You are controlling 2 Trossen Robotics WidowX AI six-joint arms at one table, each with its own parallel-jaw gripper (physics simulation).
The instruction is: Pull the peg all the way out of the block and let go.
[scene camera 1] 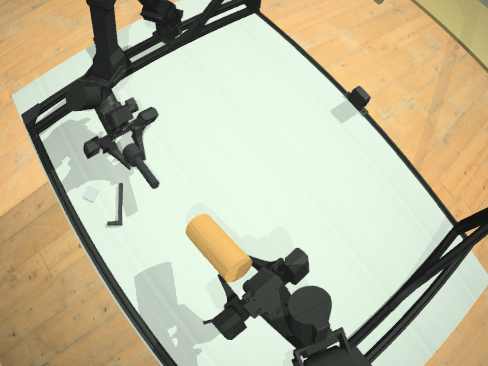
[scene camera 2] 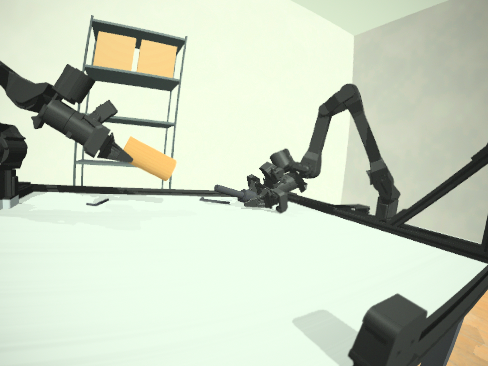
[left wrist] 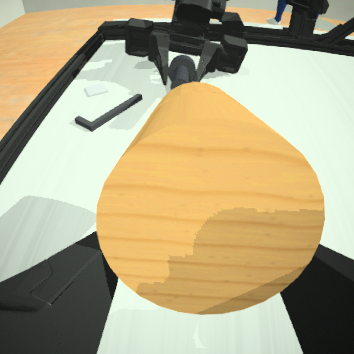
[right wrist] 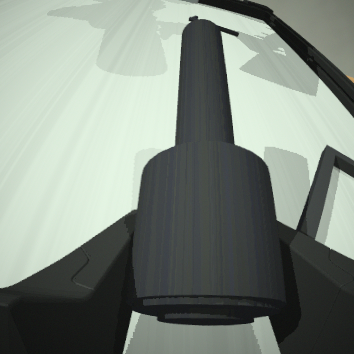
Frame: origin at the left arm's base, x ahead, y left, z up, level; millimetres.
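Seen in the pictures: left gripper, fingertip midpoint: (scene camera 1: 231, 265) (scene camera 2: 131, 159) (left wrist: 197, 237); right gripper, fingertip midpoint: (scene camera 1: 137, 164) (scene camera 2: 240, 202) (right wrist: 196, 222); right arm's base at its link origin: (scene camera 1: 167, 33) (scene camera 2: 384, 219) (left wrist: 299, 33).
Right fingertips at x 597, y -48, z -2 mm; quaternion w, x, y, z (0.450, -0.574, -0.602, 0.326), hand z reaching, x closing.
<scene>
A point is followed by its place in that frame.
The block (scene camera 1: 218, 247) @[x 323, y -47, z 135 mm] (scene camera 2: 149, 158) @[x 326, y -78, z 105 mm] (left wrist: 210, 200) @[x 277, y -46, z 135 mm] is a wooden cylinder. My left gripper (scene camera 1: 237, 270) @[x 290, y -46, z 98 mm] (scene camera 2: 131, 157) @[x 290, y -46, z 98 mm] is shut on its near end and holds it tilted above the table. The peg (scene camera 1: 145, 171) @[x 553, y -48, z 40 mm] (scene camera 2: 229, 191) @[x 551, y -58, z 31 mm] (left wrist: 182, 70) @[x 560, y -51, z 38 mm] (right wrist: 204, 90) @[x 570, y -52, z 36 mm] is dark, with a thick round head and a thinner shaft. It is out of the block, with a wide gap between them in scene camera 1. My right gripper (scene camera 1: 132, 159) @[x 597, y -48, z -2 mm] (left wrist: 179, 85) @[x 597, y -48, z -2 mm] (right wrist: 196, 222) @[x 597, y -48, z -2 mm] is shut on the peg's head; the shaft points away from the fingers. The block's hole is hidden.
A dark L-shaped bar (scene camera 1: 119, 205) @[x 552, y 40, z -11 mm] (left wrist: 111, 112) @[x 545, y 41, z -11 mm] and a small pale square (scene camera 1: 90, 194) @[x 622, y 81, z -16 mm] (left wrist: 96, 90) @[x 617, y 76, z -16 mm] lie on the table near the right gripper. A black frame runs round the table. A camera (scene camera 1: 359, 98) @[x 382, y -567, z 24 mm] (scene camera 2: 392, 327) @[x 364, y -586, z 33 mm] is mounted on the frame's edge.
</scene>
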